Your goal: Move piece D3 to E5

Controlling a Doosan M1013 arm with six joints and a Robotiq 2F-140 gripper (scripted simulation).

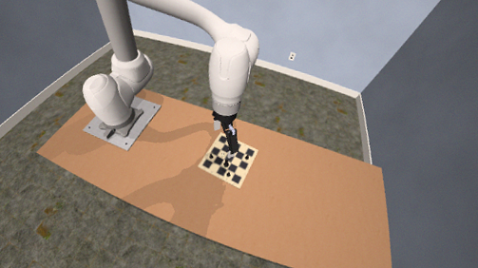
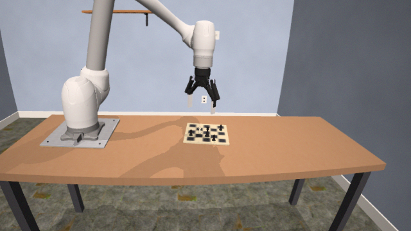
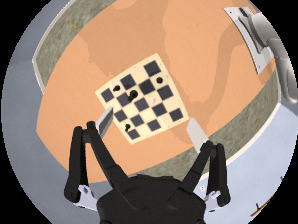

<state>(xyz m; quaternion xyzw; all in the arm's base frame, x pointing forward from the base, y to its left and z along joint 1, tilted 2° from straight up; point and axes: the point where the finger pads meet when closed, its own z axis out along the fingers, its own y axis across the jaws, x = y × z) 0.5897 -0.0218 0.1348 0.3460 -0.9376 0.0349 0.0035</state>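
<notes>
Right now my hand is 12 cm above the pale chess piece. Also, from my hand: chessboard 13 cm below, 3 cm ahead, 1 cm to the right.
</notes>
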